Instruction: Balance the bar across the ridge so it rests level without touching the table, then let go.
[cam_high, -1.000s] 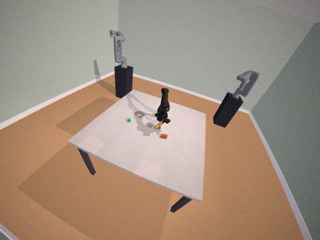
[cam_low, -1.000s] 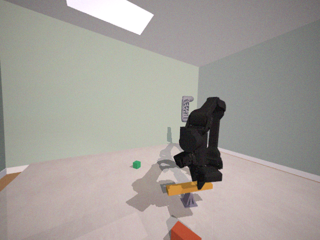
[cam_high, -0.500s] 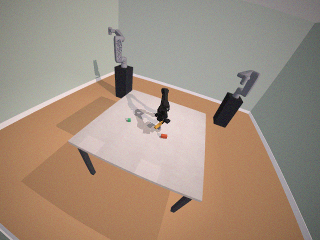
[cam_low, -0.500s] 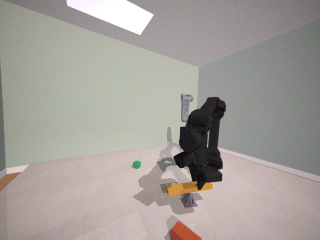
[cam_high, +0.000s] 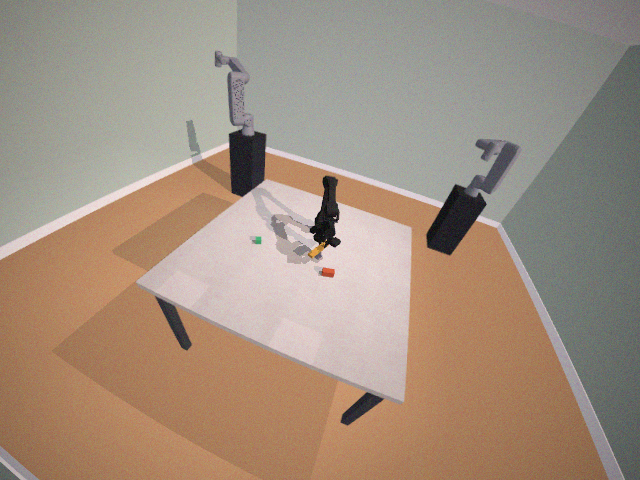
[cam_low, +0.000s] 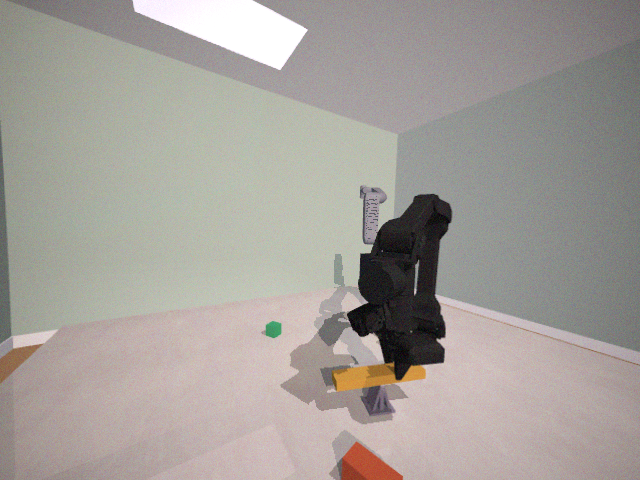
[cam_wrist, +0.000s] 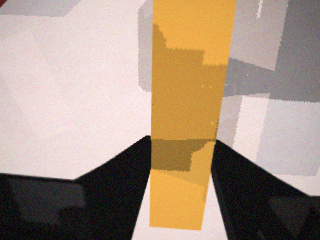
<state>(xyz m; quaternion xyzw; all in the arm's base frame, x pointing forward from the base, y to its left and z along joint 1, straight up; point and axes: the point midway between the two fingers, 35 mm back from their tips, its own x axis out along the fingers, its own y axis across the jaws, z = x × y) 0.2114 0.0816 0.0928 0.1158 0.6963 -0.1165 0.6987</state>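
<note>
The bar is 3 cm ahead of my gripper tip and 1 cm to the right of it. Round my gripper tip: green cube: 37 cm to the right, 10 cm ahead, 4 cm below; then red block: 14 cm ahead, 9 cm to the left, 4 cm below.
</note>
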